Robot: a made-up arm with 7 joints. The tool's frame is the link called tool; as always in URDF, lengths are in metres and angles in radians.
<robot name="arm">
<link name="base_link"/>
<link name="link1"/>
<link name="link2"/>
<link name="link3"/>
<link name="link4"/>
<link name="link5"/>
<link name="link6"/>
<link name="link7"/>
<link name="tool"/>
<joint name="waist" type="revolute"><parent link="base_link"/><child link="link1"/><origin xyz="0 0 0.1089" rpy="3.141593 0 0"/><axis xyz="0 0 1"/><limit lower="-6.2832" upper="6.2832" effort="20" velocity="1.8"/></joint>
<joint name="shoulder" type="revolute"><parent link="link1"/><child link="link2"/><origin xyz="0 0.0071 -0.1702" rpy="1.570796 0 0"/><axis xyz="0 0 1"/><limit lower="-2.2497" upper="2.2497" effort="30" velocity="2.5"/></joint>
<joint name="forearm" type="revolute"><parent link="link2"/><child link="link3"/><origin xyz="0 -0.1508 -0.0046" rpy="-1.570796 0 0"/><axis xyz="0 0 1"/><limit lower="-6.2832" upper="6.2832" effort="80" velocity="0.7"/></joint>
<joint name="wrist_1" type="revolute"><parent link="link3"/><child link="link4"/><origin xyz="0 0.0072 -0.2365" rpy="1.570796 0 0"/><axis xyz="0 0 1"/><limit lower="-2.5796" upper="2.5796" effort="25" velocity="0.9"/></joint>
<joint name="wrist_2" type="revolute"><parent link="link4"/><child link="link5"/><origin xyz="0 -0.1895 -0.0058" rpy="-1.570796 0 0"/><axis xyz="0 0 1"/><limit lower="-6.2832" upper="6.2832" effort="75" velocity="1.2"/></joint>
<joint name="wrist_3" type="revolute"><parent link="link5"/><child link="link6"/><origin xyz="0 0.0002 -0.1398" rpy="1.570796 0 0"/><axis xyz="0 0 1"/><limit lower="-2.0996" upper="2.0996" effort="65" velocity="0.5"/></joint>
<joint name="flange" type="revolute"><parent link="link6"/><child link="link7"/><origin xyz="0 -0.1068 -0.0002" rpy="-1.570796 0 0"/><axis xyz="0 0 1"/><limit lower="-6.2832" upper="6.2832" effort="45" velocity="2"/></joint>
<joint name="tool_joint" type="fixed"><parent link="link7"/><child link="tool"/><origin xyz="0 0 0"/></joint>
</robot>
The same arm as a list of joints. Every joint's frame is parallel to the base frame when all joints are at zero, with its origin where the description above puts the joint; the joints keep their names.
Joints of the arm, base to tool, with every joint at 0 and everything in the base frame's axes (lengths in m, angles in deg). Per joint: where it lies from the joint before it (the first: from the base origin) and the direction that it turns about. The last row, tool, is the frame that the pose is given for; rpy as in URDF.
waist: axis -z xyz 0 0 0.1089
shoulder: axis +y xyz 0 -0.0071 0.1702
forearm: axis -z xyz 0 -0.0046 0.1508
wrist_1: axis +y xyz 0 -0.0072 0.2365
wrist_2: axis -z xyz 0 -0.0058 0.1895
wrist_3: axis +y xyz 0 -0.0002 0.1398
flange: axis -z xyz 0 -0.0002 0.1068
tool: xyz 0 0 0 rpy -180 0 0
Joint limits (deg, base to tool): -360..360 -128.9..128.9 -360..360 -147.8..147.8 -360..360 -120.3..120.3 -360..360

